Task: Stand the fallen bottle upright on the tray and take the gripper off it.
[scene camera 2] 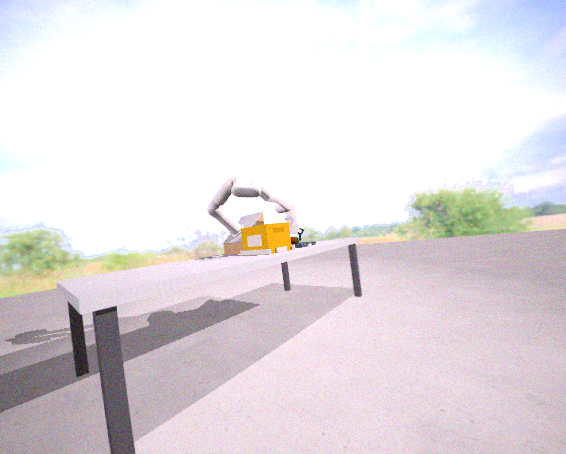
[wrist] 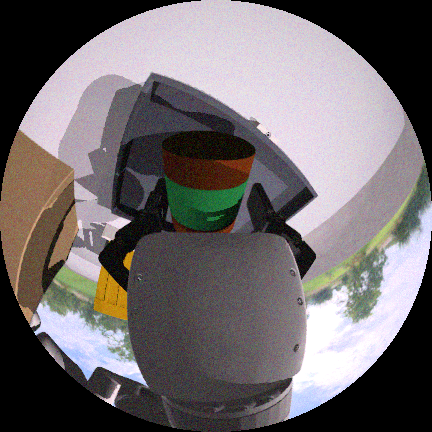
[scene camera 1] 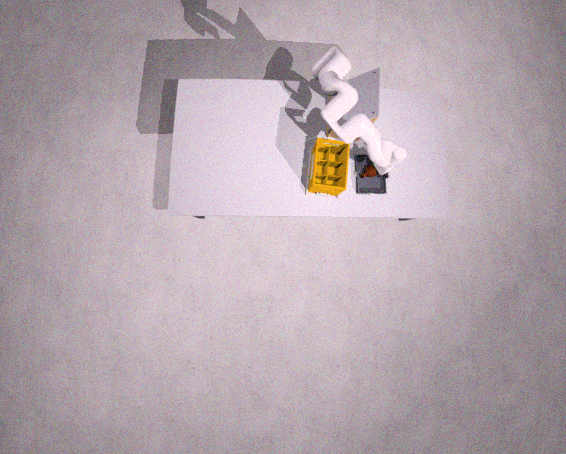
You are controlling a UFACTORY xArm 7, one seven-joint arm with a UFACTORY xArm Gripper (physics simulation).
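Pixels of known places: gripper, fingertip midpoint: (wrist: 209, 190) (scene camera 1: 375, 169); arm's base, link origin: (scene camera 2: 238, 231).
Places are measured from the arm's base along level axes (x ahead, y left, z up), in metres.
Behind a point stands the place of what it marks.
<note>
The bottle (scene camera 1: 369, 171) @[x 0.414, y 0.151, z -0.103 m] (scene camera 2: 294, 240) @[x 0.434, y 0.155, z -0.123 m] (wrist: 207, 167) @[x 0.364, y 0.242, z -0.094 m], brown with a green band, lies on its side in the dark grey tray (scene camera 1: 371, 191) @[x 0.522, y 0.189, z -0.168 m] (wrist: 277, 172) @[x 0.464, y 0.257, z -0.168 m]. In the wrist view its round base points away from the palm, and its neck is hidden behind the gripper's housing. My gripper (wrist: 209, 190) @[x 0.392, y 0.204, z -0.133 m] is open, low over the tray, with one black finger on each side of the bottle. Gaps show between the fingers and the bottle in the wrist view. In scene camera 1 the arm covers most of the gripper and part of the bottle.
A yellow crate (scene camera 1: 327, 190) @[x 0.545, y -0.123, z -0.075 m] (scene camera 2: 277, 237) @[x 0.542, y -0.148, z -0.084 m] (wrist: 112, 295) @[x 0.319, y -0.011, z -0.038 m] with compartments stands beside the tray, left of it in scene camera 1. An open cardboard box (scene camera 2: 232, 248) @[x -0.001, y -0.078, z -0.129 m] (wrist: 40, 175) @[x 0.136, y 0.120, z -0.124 m] stands behind the crate, near the arm's base.
</note>
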